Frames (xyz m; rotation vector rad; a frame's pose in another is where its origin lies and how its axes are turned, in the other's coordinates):
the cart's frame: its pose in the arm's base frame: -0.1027 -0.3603 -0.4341 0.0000 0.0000 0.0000
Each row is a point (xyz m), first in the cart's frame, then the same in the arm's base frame.
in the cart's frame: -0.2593 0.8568 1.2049
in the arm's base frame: -0.3620 0.4965 0.7708
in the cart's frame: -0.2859 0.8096 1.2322
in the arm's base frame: -0.3886 0.4493 0.7981
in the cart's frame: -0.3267 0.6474 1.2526
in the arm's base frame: -0.4294 0.2871 0.8185
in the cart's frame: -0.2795 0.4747 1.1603
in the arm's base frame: -0.3822 0.1144 0.7262
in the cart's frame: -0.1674 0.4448 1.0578
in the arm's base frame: -0.2701 0.0845 0.6237
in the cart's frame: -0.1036 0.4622 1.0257
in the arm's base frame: -0.2063 0.1019 0.5916
